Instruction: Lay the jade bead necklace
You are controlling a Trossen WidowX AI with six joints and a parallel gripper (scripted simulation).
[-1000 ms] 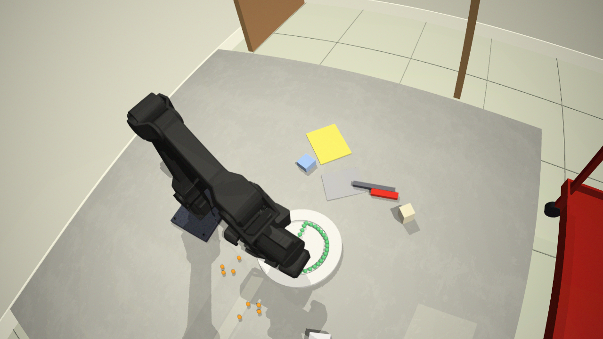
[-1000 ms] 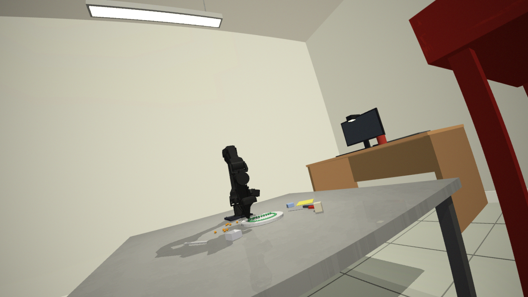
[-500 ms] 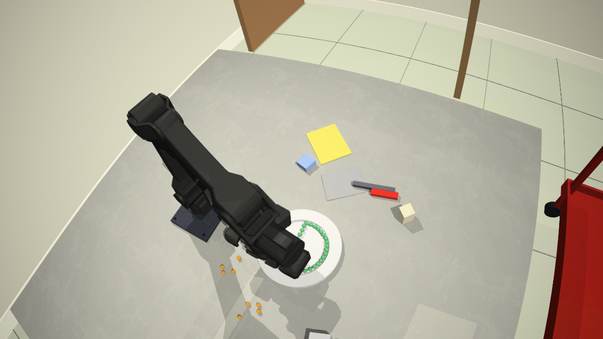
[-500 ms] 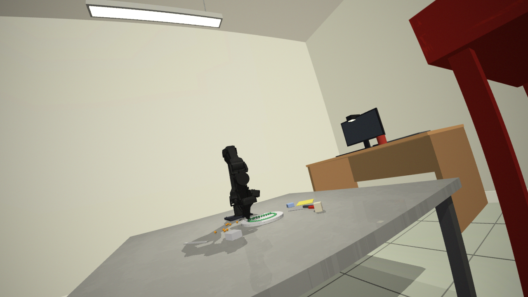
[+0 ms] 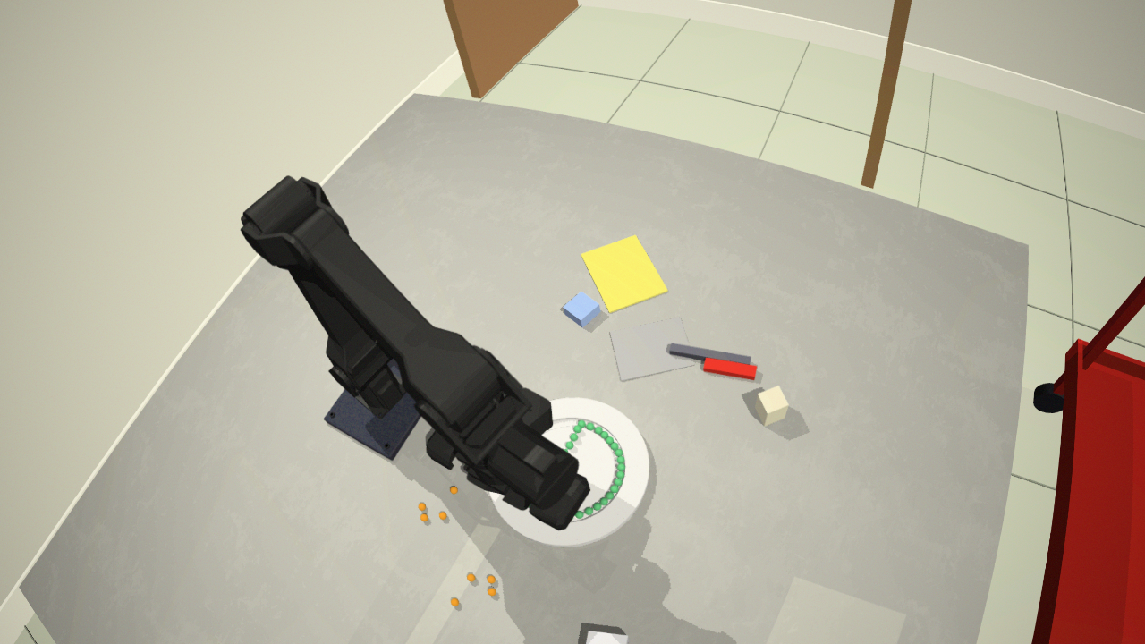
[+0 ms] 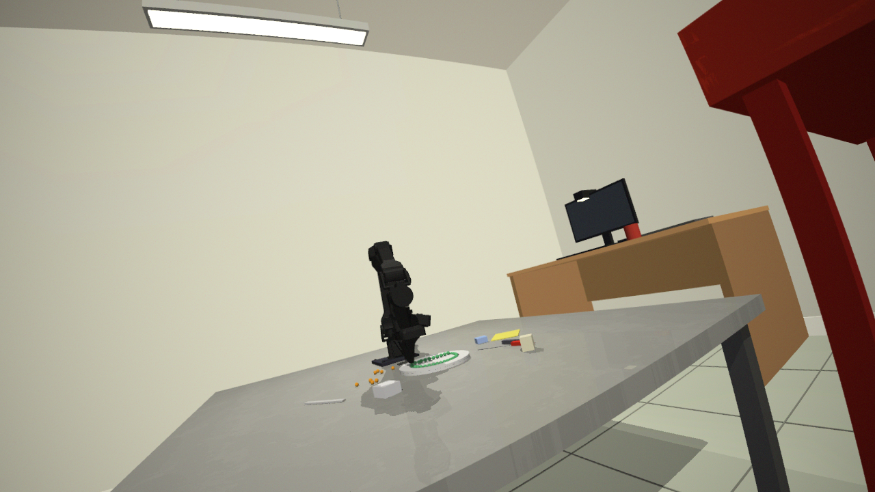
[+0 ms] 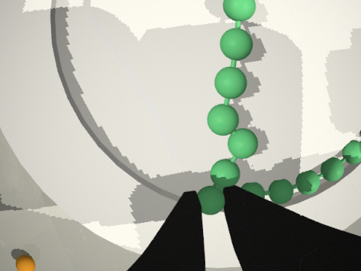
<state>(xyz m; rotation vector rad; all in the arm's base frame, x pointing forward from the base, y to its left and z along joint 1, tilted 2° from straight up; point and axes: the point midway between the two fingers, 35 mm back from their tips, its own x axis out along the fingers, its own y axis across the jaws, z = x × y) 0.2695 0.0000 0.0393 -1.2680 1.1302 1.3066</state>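
Now: gripper tip 60 mm to the right of the inner disc, 20 mm short of it and 10 mm above it. Also, from my gripper tip: grey rod: 240 mm to the right, 110 mm ahead, 20 mm below; grey sheet: 270 mm to the left, 20 mm below; bead board: 60 mm to the left, 20 mm ahead, 10 mm below.
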